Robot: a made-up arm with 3 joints. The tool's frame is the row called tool.
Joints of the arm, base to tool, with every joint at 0 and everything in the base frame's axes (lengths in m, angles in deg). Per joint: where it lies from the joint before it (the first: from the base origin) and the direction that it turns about. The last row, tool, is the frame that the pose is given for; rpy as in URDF.
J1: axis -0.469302 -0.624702 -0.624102 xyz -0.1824 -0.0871 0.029
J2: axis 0 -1 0 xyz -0.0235 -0.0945 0.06
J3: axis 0 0 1 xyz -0.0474 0.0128 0.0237
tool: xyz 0.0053 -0.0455 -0.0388 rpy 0 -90 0
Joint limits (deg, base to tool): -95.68..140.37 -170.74..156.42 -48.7..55
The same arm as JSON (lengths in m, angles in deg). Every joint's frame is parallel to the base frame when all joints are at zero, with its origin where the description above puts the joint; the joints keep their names.
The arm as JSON. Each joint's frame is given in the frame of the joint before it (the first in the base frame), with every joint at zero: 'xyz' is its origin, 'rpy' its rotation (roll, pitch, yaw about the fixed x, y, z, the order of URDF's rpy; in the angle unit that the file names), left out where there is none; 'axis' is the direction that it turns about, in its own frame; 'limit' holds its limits. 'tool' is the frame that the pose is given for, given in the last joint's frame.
{"units": {"length": "m", "angle": "deg"}, "joints": [
  {"name": "J1", "type": "revolute", "origin": {"xyz": [-0.1824, -0.0871, 0.029]}, "axis": [-0.469302, -0.624702, -0.624102], "limit": {"lower": -95.68, "upper": 140.37}},
  {"name": "J2", "type": "revolute", "origin": {"xyz": [-0.0235, -0.0945, 0.06]}, "axis": "-y", "limit": {"lower": -170.74, "upper": 156.42}},
  {"name": "J3", "type": "revolute", "origin": {"xyz": [-0.0474, 0.0128, 0.0237]}, "axis": "+z", "limit": {"lower": -48.7, "upper": 55.0}}
], "tool": {"origin": {"xyz": [0.0053, -0.0455, -0.0388], "rpy": [0.0, -90.0, 0.0]}}}

